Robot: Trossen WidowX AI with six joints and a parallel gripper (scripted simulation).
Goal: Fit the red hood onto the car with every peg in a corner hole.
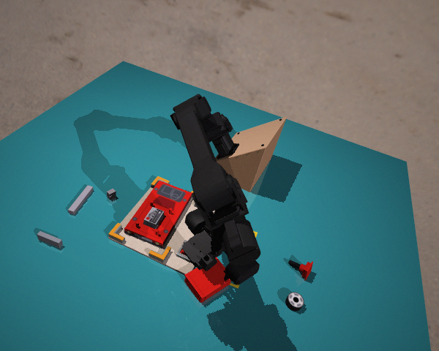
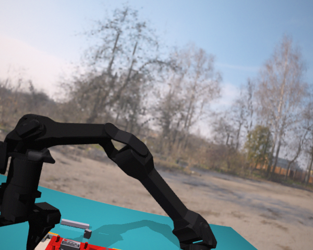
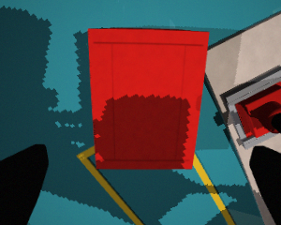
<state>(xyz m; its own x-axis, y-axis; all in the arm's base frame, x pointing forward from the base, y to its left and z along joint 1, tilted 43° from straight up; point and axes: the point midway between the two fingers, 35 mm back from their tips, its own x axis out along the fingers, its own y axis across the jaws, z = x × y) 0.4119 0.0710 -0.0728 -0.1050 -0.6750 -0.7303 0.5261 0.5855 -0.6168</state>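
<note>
Right now the red hood is 6 cm below my gripper tip. Round my gripper tip: grey engine block 19 cm to the right, 9 cm behind, 5 cm below; black wheel 21 cm to the left, 7 cm below, 4 cm behind.
</note>
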